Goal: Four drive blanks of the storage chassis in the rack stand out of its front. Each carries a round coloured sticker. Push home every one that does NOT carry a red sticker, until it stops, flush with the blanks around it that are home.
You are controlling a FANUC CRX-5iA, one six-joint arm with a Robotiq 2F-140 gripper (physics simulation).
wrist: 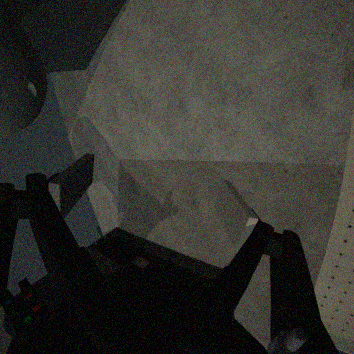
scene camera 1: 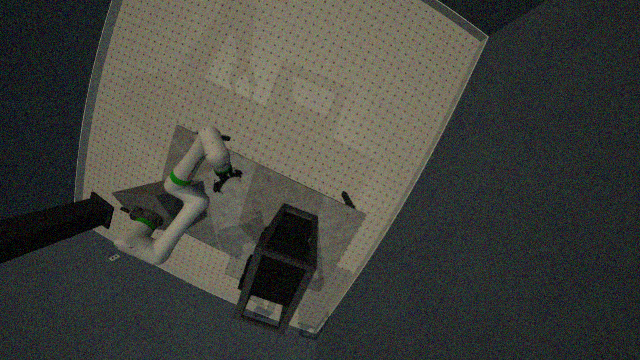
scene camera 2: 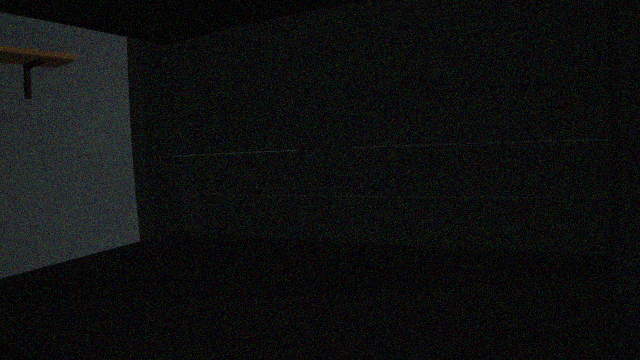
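Pixels of known places: gripper, fingertip midpoint: point(wrist: 157, 180) point(scene camera 1: 230, 186); arm's base at its link origin: point(scene camera 1: 152, 216).
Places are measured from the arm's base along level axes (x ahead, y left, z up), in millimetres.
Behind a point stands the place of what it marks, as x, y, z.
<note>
The rack point(scene camera 1: 287, 258) {830, 483, 252} is a dark open frame at the lower middle of the scene camera 1 view, seen from above. The inside of the rack is dark; the storage chassis, its blanks and their stickers cannot be made out in any view. My gripper point(scene camera 1: 228, 181) {329, 431, -141} point(wrist: 157, 180) {329, 431, -141} is open with nothing between its fingers. In the scene camera 1 view it is up and to the left of the rack, apart from it. In the wrist view the two fingers stand wide apart over a grey surface, and no blank shows between them. The scene camera 2 view is mostly dark.
The white arm point(scene camera 1: 182, 220) {223, 158, 44} with green bands stands left of the rack. A dark beam point(scene camera 1: 50, 227) comes in from the left. A small dark bar point(scene camera 1: 348, 200) lies at the grey area's right edge. An orange shelf point(scene camera 2: 40, 56) hangs on a wall.
</note>
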